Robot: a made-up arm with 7 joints. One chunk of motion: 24 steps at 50 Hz.
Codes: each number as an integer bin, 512 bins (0 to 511) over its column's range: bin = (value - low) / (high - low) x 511, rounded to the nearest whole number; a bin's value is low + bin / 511 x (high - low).
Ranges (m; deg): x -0.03..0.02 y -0.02..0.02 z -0.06..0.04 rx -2..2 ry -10..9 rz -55..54
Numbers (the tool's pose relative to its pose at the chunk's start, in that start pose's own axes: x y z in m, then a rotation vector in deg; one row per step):
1: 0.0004 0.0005 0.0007 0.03 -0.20 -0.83
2: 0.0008 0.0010 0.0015 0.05 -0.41 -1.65
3: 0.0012 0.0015 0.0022 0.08 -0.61 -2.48
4: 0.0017 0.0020 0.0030 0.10 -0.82 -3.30
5: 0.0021 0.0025 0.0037 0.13 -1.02 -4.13
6: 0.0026 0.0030 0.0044 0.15 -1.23 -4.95
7: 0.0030 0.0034 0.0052 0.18 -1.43 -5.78
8: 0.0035 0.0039 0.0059 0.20 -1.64 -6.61
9: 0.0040 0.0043 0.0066 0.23 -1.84 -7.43
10: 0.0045 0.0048 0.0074 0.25 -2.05 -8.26
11: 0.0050 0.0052 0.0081 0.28 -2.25 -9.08
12: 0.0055 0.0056 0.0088 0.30 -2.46 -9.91
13: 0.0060 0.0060 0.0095 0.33 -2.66 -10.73
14: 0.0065 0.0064 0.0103 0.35 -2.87 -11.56
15: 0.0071 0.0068 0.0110 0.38 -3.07 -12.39
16: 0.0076 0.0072 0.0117 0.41 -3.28 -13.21
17: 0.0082 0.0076 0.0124 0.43 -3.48 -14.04
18: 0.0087 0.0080 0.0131 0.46 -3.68 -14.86
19: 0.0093 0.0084 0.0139 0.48 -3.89 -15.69
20: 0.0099 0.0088 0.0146 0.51 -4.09 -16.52
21: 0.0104 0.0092 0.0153 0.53 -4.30 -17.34
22: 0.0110 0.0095 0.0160 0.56 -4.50 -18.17
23: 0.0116 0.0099 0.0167 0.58 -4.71 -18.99
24: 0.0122 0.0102 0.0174 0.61 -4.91 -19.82
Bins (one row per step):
1: 311 262 310 259 264 254
2: 315 268 314 262 258 250
3: 319 275 318 266 253 246
4: 324 281 322 268 247 242
5: 328 287 326 272 242 238
6: 333 294 329 275 236 235
7: 337 299 333 278 230 231
8: 342 305 337 281 225 227
9: 347 310 340 285 219 223
10: 353 317 344 287 214 219
11: 358 322 348 291 208 215
12: 363 327 352 294 203 211
13: 368 332 355 298 197 208
14: 373 337 359 300 192 204
15: 379 342 363 304 186 200
16: 384 347 366 308 181 196
17: 390 353 370 310 175 192
18: 396 358 374 314 170 188
19: 402 363 378 317 164 184
20: 408 368 381 321 159 180
21: 413 373 385 323 153 177
22: 419 377 388 327 148 173
23: 425 382 392 330 142 169
24: 431 386 396 333 137 165

